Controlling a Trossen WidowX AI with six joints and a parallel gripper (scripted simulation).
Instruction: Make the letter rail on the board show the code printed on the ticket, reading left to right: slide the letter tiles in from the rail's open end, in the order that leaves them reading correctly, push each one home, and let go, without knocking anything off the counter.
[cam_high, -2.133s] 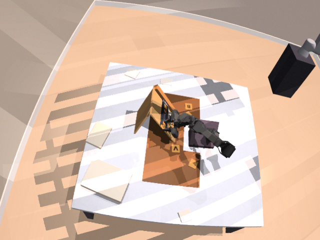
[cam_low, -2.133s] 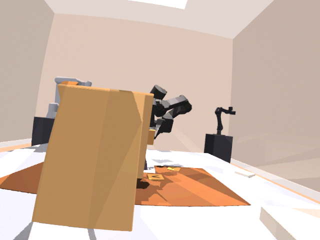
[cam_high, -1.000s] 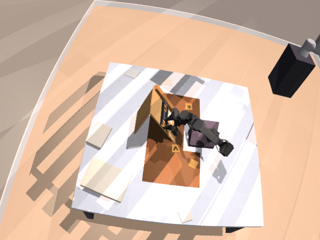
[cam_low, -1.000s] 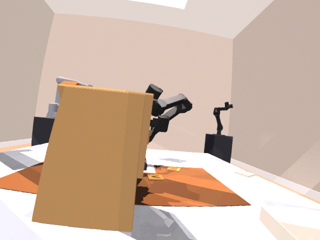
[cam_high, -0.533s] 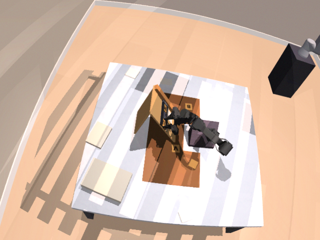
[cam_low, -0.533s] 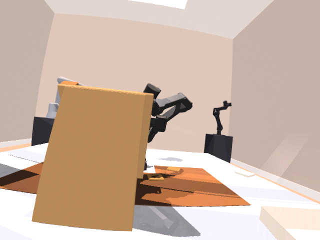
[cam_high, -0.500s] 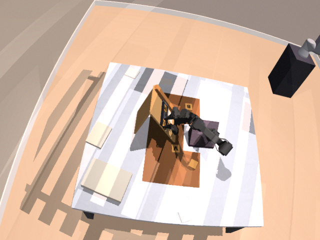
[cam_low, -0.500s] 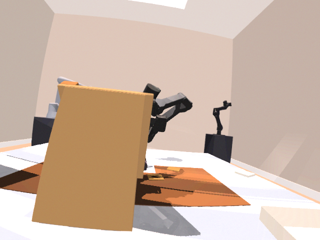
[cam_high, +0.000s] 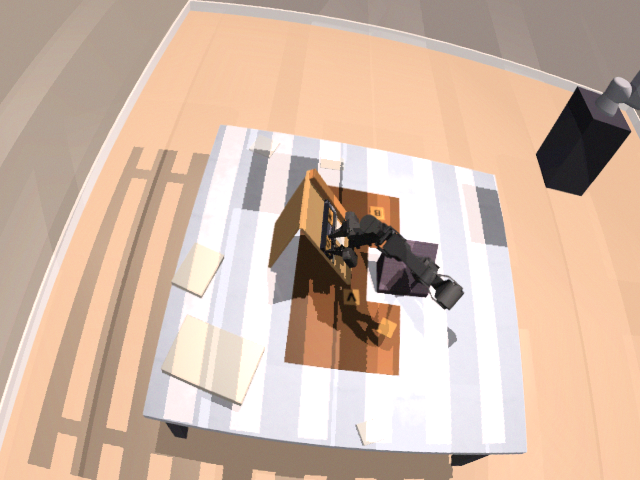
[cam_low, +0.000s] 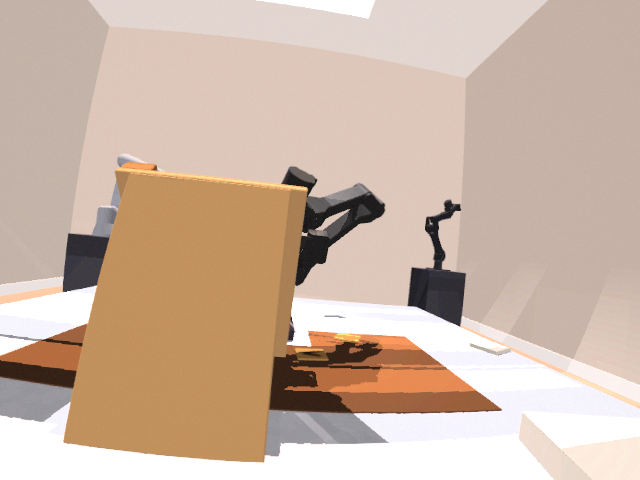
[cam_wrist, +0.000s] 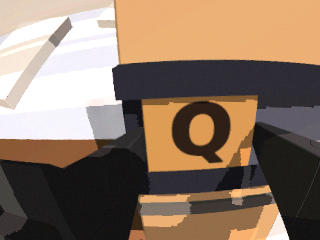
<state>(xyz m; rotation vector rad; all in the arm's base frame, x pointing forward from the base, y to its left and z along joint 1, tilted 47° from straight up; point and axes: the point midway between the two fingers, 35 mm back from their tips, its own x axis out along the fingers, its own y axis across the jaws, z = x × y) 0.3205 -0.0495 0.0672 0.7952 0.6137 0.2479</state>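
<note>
My gripper tip is now 120 mm to the left of the k tile. From my gripper tip the other things lie so: orange mat: 140 mm behind, 20 mm to the right, 170 mm below; then q tile: right at my gripper tip; then white ticket: 50 mm behind, 110 mm to the right, 80 mm below.
</note>
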